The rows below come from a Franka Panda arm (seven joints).
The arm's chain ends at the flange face. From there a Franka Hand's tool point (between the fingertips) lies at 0.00 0.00 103.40 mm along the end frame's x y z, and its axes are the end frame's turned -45 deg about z.
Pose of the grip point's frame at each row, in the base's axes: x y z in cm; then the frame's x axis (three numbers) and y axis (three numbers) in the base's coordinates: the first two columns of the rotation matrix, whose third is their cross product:
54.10, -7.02, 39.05, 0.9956, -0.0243, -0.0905, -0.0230, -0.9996, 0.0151
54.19, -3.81, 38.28, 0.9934, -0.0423, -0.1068, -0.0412, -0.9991, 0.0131
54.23, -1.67, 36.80, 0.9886, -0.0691, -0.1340, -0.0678, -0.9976, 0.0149
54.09, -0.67, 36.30, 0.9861, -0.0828, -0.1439, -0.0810, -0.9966, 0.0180
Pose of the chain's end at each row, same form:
55.04, -6.89, 49.35, 0.6877, -0.7240, -0.0533, -0.7203, -0.6896, 0.0747
55.30, -3.72, 48.56, 0.6733, -0.7364, -0.0663, -0.7316, -0.6766, 0.0848
55.62, -1.61, 47.05, 0.6511, -0.7543, -0.0842, -0.7470, -0.6565, 0.1053
55.59, -0.61, 46.53, 0.6400, -0.7633, -0.0890, -0.7546, -0.6462, 0.1145

